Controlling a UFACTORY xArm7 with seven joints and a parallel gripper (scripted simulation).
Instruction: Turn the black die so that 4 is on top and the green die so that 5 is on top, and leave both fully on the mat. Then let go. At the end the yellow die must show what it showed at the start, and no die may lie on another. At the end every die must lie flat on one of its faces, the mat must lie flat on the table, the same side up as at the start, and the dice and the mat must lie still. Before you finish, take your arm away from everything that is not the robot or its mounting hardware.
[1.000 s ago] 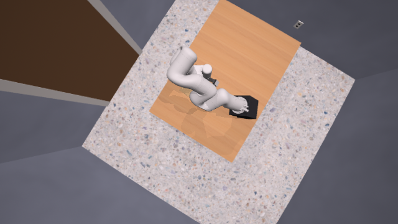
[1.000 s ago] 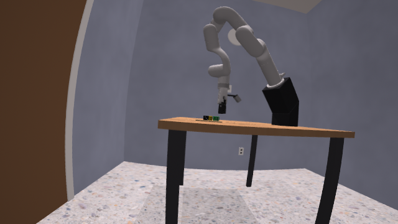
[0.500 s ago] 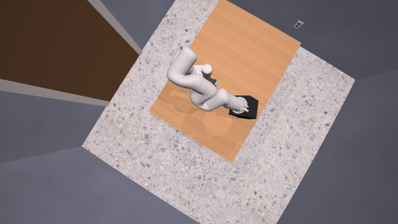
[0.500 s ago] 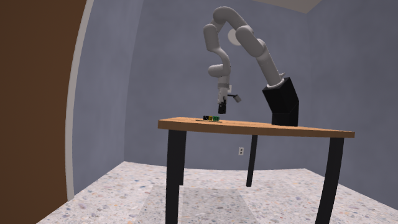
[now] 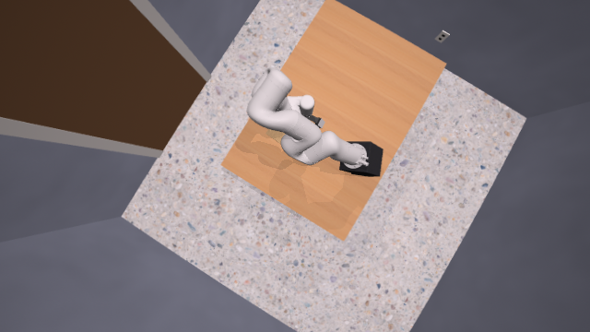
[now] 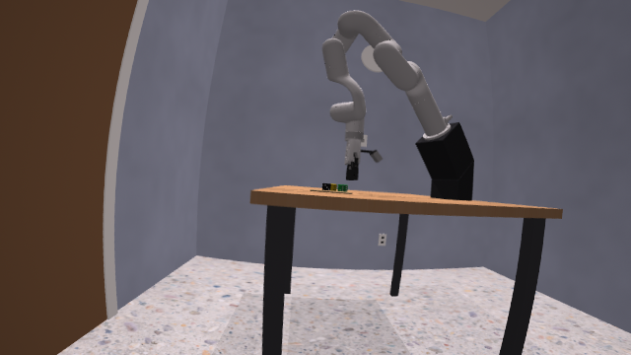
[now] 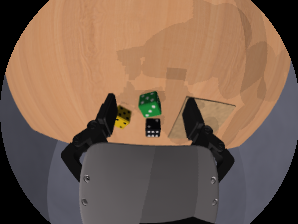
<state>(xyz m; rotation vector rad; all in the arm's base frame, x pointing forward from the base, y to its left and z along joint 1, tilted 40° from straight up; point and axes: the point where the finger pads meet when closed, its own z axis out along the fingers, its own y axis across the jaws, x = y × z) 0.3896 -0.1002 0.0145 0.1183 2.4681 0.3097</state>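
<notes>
Now: hand 3 cm short of the green die and 4 cm above it. The rest, counted from my hand: yellow die (7 cm ahead, 5 cm to the right, 4 cm below); then black die (10 cm ahead, 1 cm to the left, 4 cm below); then tan mat (10 cm ahead, 13 cm to the left, 6 cm below).
</notes>
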